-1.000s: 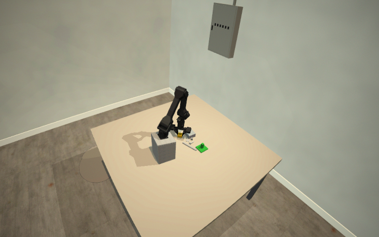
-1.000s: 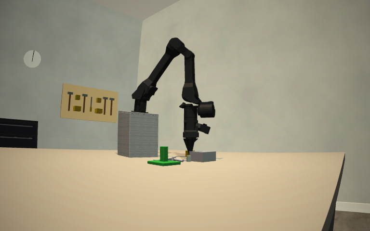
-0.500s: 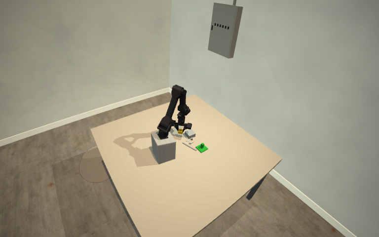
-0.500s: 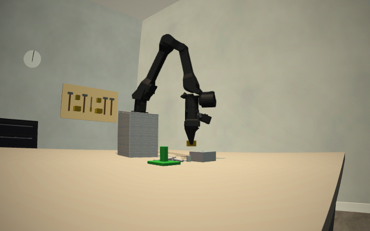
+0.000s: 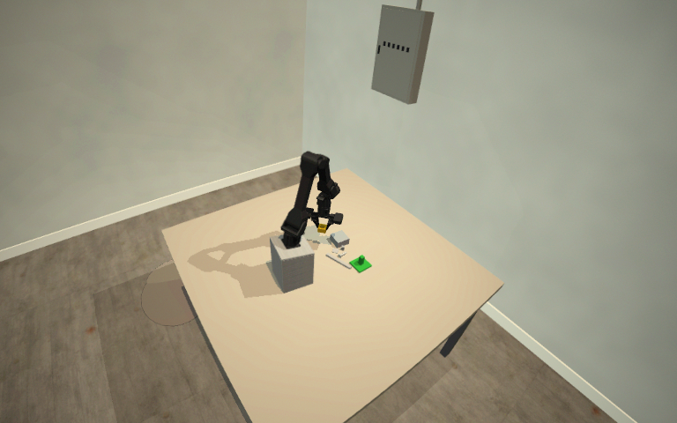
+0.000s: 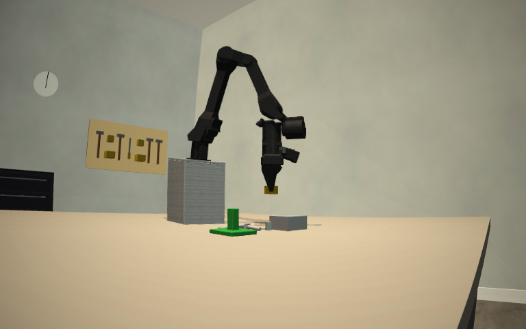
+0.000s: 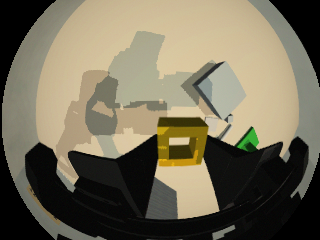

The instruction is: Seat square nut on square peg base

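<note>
My gripper is now 130 mm above the grey bolt-like piece, 120 mm to the left of it and 50 mm short of it. Round my hand: thin pale tool-like piece: 140 mm to the right, 130 mm below, 20 mm ahead; then grey block: 120 mm below, 90 mm ahead, 20 mm to the right.
</note>
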